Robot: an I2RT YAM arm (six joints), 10 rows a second.
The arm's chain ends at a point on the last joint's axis. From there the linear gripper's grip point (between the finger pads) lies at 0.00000 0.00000 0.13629 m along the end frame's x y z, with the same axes.
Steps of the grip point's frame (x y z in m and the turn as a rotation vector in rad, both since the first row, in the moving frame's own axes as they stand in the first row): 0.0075 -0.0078 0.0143 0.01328 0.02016 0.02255; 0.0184 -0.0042 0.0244 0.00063 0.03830 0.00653; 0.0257 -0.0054 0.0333 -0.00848 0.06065 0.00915; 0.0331 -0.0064 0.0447 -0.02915 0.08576 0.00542; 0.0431 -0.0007 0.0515 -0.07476 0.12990 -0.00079
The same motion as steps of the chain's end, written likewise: 0.0047 -0.0060 0.0143 0.01328 0.02016 0.02255; 0.0132 -0.0041 0.0245 0.00063 0.03830 0.00653; 0.0174 -0.0066 0.0336 -0.00848 0.06065 0.00915; 0.0214 -0.0104 0.0453 -0.02915 0.08576 0.00542; 0.0255 -0.0108 0.0530 -0.07476 0.12990 -0.00079
